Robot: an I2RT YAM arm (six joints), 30 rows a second.
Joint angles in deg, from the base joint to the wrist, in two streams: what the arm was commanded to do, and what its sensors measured. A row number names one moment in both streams.
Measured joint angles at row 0:
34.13, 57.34, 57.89, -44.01, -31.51, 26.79
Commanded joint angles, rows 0 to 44:
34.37, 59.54, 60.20, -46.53, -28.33, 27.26
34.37, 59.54, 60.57, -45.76, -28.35, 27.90
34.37, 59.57, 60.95, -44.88, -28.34, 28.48
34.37, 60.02, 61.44, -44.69, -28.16, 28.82
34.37, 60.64, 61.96, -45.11, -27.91, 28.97
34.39, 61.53, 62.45, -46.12, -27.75, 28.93
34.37, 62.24, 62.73, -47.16, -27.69, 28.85
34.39, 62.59, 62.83, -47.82, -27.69, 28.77
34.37, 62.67, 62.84, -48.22, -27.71, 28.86
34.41, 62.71, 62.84, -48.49, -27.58, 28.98
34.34, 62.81, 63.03, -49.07, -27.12, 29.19
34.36, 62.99, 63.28, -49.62, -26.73, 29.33
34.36, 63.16, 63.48, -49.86, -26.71, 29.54
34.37, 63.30, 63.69, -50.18, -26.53, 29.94
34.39, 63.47, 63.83, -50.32, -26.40, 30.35
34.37, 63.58, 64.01, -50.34, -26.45, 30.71
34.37, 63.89, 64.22, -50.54, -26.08, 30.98
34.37, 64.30, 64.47, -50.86, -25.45, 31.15
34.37, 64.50, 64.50, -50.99, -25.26, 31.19
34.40, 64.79, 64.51, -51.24, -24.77, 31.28
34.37, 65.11, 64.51, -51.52, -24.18, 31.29
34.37, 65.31, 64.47, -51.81, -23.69, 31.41
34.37, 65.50, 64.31, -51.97, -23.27, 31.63
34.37, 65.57, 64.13, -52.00, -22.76, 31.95
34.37, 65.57, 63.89, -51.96, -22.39, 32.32
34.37, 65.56, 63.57, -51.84, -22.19, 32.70
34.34, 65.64, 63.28, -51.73, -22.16, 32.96
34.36, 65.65, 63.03, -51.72, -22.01, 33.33
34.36, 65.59, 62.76, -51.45, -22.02, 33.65
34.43, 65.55, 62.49, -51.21, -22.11, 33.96
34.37, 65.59, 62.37, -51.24, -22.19, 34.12
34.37, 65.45, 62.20, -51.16, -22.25, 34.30
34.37, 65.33, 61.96, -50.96, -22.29, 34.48
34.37, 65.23, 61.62, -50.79, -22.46, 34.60
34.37, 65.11, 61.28, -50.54, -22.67, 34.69
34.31, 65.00, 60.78, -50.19, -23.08, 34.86
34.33, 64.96, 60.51, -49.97, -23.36, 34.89
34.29, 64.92, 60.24, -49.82, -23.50, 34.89
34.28, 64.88, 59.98, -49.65, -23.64, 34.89
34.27, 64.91, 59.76, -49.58, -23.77, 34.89
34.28, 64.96, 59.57, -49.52, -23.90, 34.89
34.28, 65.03, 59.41, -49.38, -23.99, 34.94
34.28, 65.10, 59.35, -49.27, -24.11, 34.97
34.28, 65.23, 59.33, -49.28, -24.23, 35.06
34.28, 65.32, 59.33, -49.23, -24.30, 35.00
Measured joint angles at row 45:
33.74, 64.47, 61.32, -46.85, -23.18, 33.82
